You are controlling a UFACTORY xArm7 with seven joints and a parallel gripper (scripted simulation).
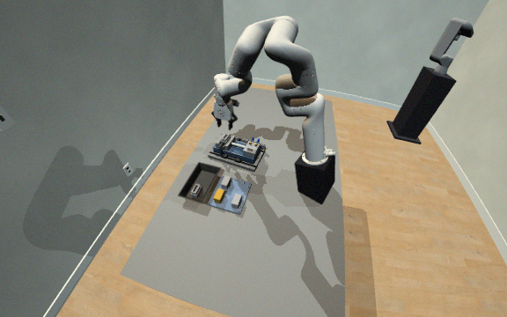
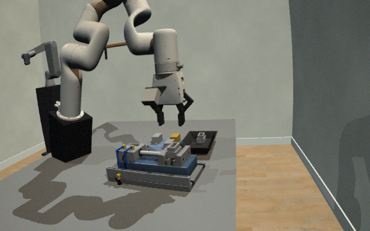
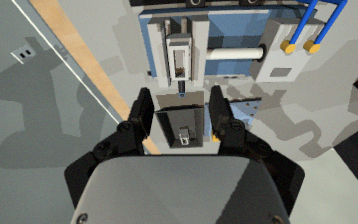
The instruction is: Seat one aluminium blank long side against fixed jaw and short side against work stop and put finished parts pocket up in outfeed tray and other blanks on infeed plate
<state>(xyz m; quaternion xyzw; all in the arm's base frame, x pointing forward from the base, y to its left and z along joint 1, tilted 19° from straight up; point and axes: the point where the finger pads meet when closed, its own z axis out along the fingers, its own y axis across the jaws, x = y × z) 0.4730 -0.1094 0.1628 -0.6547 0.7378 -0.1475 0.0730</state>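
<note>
The white screw rod is 80 mm behind my hand, 10 mm to the left of it and 120 mm below it. The rest, counted from my hand: brass blank (80 mm behind, 340 mm to the left, 170 mm below); then vise (70 mm behind, 10 mm to the left, 160 mm below).
</note>
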